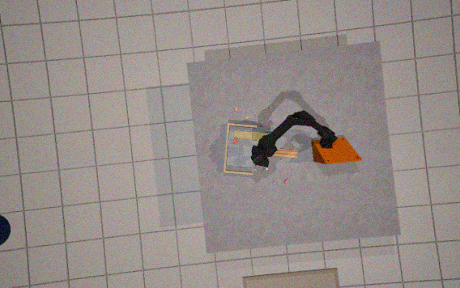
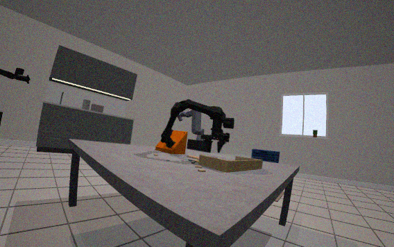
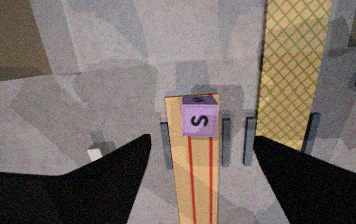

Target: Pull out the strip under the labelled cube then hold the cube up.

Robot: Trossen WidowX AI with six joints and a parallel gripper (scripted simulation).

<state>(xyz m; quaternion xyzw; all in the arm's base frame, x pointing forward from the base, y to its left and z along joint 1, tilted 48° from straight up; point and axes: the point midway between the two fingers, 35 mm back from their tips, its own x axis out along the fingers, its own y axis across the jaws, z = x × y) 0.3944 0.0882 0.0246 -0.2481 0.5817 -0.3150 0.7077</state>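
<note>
My gripper tip is 40 mm above the purple cube. Round my gripper tip: pink piece: 210 mm to the left, 170 mm behind, 60 mm below.
</note>
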